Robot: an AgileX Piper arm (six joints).
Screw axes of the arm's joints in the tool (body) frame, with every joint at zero. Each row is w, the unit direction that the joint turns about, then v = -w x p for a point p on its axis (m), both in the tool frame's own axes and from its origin. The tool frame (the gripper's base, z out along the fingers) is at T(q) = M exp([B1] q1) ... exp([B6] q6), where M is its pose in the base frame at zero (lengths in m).
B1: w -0.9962 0 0.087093 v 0.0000 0.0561 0.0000
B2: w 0 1 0 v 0.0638 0.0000 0.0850
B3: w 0 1 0 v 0.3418 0.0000 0.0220
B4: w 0 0 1 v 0.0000 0.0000 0.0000
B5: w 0 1 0 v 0.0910 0.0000 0.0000
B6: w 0 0 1 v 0.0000 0.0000 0.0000
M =
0.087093 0 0.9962 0.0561
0 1 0 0.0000
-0.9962 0 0.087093 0.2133
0 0 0 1
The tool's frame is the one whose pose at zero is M.
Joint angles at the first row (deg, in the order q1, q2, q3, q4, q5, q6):
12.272 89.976 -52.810 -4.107 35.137 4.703
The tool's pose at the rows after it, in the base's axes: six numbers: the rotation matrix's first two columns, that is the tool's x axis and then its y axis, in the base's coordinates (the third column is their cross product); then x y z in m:
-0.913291 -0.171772 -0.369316 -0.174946 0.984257 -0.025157 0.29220 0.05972 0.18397
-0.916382 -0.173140 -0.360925 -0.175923 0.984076 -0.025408 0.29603 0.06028 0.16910
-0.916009 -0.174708 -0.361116 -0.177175 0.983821 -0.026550 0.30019 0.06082 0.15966
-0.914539 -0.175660 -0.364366 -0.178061 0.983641 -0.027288 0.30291 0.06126 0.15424
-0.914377 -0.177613 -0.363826 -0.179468 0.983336 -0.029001 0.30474 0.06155 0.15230
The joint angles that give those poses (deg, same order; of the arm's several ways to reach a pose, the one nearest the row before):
12.198 92.765 -50.382 -4.116 31.051 4.966
12.136 95.366 -49.710 -4.389 28.297 5.207
12.075 97.320 -49.657 -4.729 26.281 5.434
12.054 98.485 -49.672 -5.009 24.934 5.645
12.054 99.069 -49.934 -5.209 24.650 5.726

